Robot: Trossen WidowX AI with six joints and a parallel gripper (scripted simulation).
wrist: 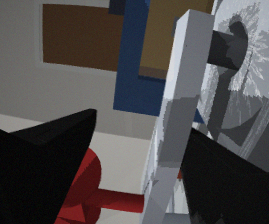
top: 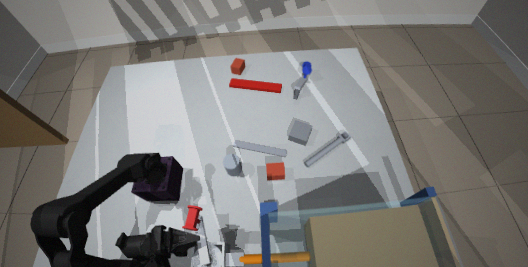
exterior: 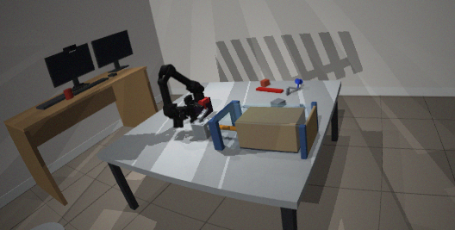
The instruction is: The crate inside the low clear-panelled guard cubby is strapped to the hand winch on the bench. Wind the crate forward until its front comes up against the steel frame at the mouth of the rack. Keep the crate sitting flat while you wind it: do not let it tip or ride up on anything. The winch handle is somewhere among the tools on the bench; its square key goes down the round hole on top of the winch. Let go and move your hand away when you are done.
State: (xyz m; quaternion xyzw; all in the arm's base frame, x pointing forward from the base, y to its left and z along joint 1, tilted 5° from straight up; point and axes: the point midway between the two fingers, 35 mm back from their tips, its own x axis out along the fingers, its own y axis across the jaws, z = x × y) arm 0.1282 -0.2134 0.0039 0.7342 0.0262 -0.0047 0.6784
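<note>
Right now my gripper tip is 1 cm past the red-knobbed handle, 1 cm to the right of it and 1 cm above it. Also, from my gripper tip: grey winch 1 cm behind, 6 cm to the right, 10 cm below; then red knob 2 cm behind, 5 cm to the left, 2 cm above; then blue steel frame 16 cm ahead, 6 cm to the right, 2 cm below.
</note>
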